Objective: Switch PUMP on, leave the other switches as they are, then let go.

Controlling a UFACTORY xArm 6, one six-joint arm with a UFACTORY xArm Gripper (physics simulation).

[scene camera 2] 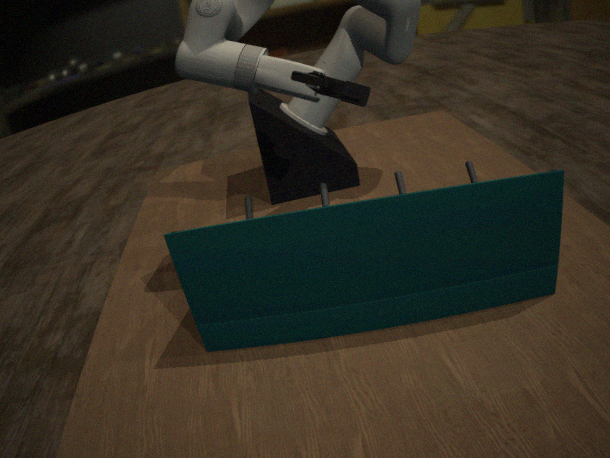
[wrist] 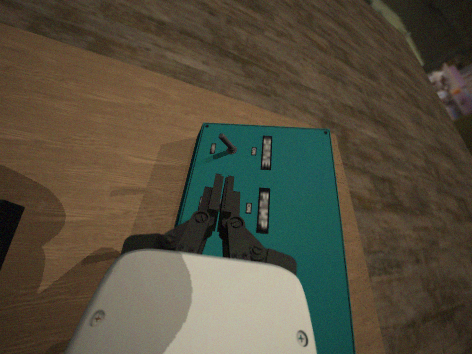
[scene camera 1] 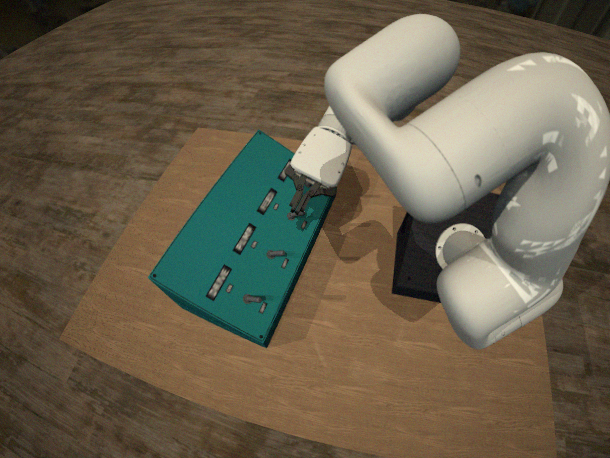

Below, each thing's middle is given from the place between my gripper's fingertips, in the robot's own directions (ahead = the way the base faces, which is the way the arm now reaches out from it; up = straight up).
Right now the teal switch box (scene camera 1: 221, 255) is 170 mm below my hand, 120 mm ahead of it and 60 mm to the right of it.
